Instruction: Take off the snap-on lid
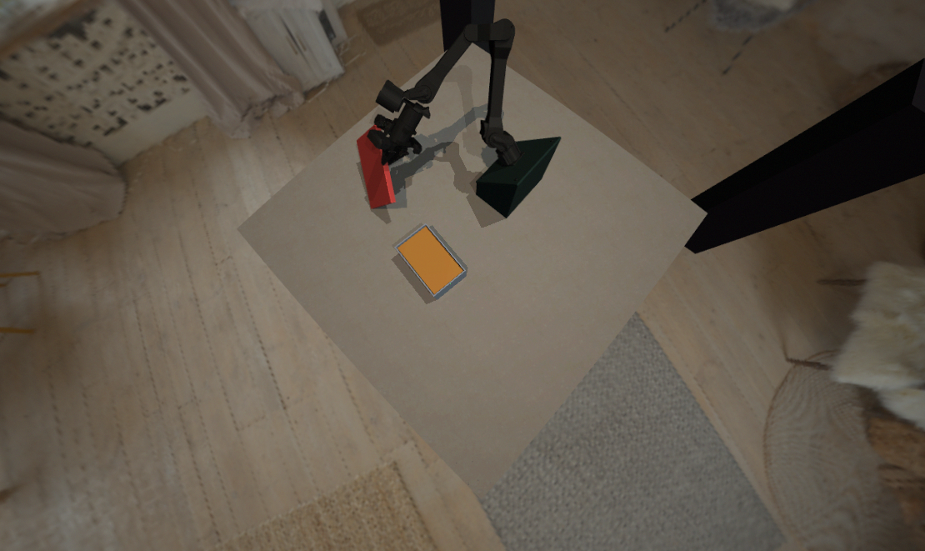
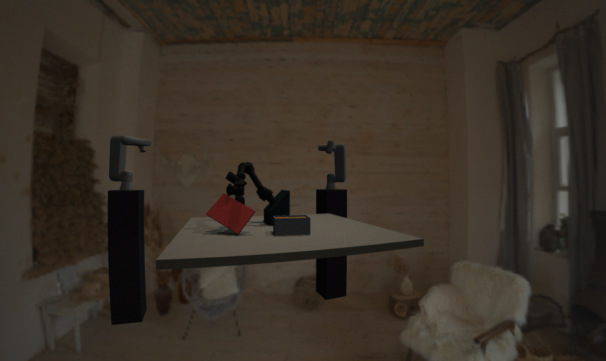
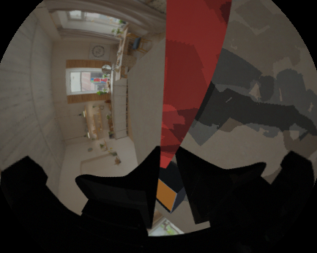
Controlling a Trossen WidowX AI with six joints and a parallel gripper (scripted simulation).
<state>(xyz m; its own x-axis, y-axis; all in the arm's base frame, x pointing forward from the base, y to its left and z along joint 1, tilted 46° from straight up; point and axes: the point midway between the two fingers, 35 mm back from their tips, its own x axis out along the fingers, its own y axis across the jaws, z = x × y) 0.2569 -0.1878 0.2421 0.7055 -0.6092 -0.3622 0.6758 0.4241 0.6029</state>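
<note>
My gripper tip is now 6 cm above the red lid, 5 cm to the left of it and 2 cm short of it. Round my gripper tip: storage box: 30 cm to the left, 14 cm ahead, 13 cm below.
</note>
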